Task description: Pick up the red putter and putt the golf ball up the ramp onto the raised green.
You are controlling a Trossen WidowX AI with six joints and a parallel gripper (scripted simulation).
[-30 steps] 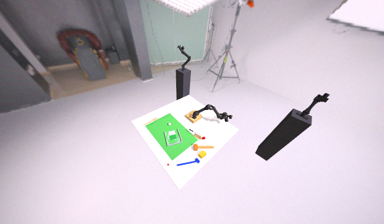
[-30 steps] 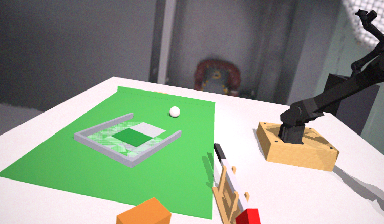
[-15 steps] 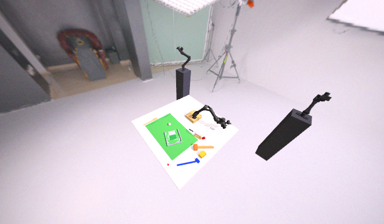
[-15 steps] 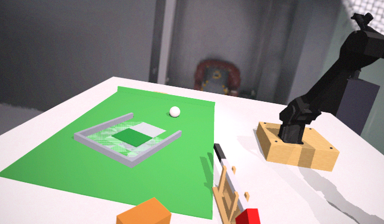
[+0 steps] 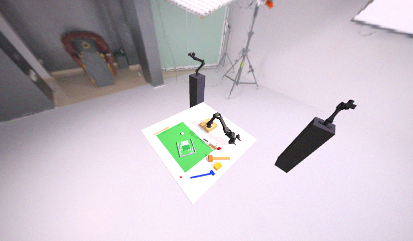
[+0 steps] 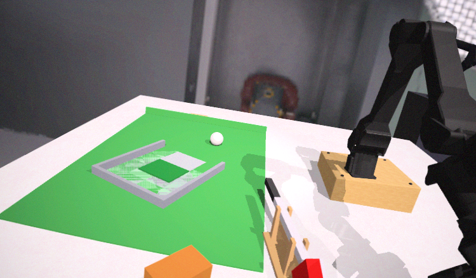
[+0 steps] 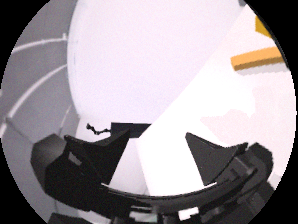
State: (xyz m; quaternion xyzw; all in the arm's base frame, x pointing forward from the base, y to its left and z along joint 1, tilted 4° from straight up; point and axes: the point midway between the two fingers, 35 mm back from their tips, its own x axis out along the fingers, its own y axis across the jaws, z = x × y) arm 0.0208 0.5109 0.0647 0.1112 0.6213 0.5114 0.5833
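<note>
Right now my gripper tip is 280 mm to the left of the red putter, 220 mm short of it and 80 mm above it. The rest, counted from my gripper tip: blue putter: 610 mm ahead, 120 mm below, 90 mm to the right; then wooden stand: 260 mm to the right, 220 mm ahead, 100 mm below; then yellow block: 410 mm ahead, 120 mm below, 30 mm to the right.
</note>
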